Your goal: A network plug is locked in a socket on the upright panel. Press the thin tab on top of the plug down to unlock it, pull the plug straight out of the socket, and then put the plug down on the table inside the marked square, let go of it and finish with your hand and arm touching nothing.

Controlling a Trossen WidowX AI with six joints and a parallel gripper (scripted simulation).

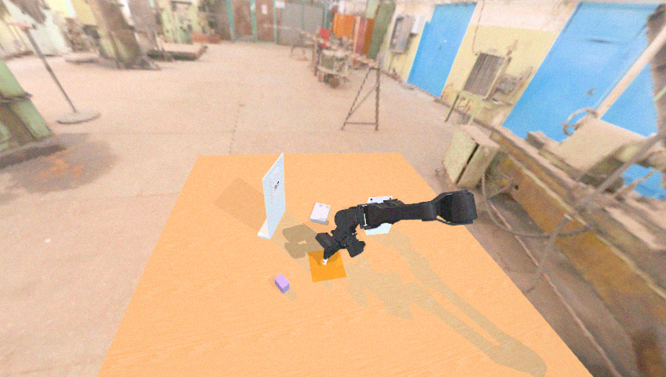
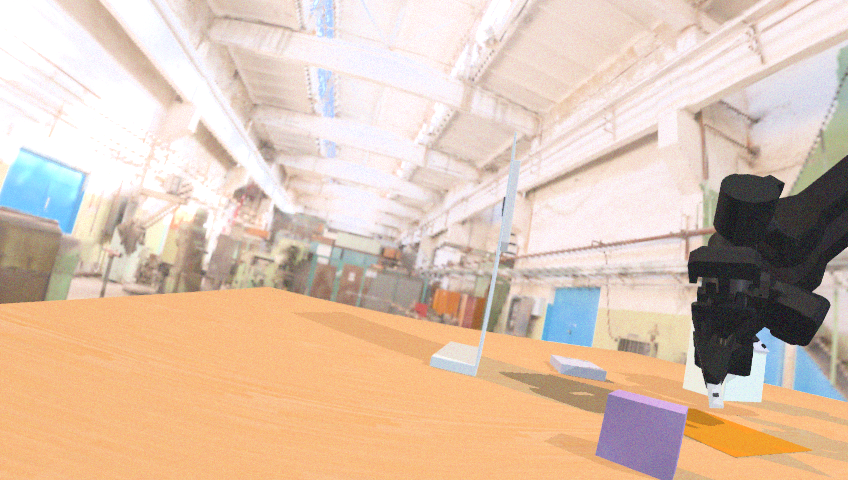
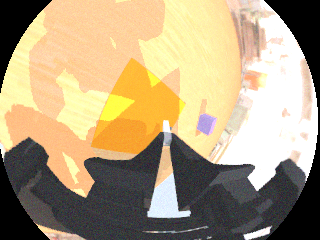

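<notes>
Right now the marked square is 40 mm below my gripper tip and 10 mm behind it. The rest, counted from my gripper tip: purple block: 160 mm ahead, 50 mm to the left, 20 mm below; then flat grey block: 250 mm to the right, 50 mm behind, 30 mm below; then network plug: right at my gripper tip.
</notes>
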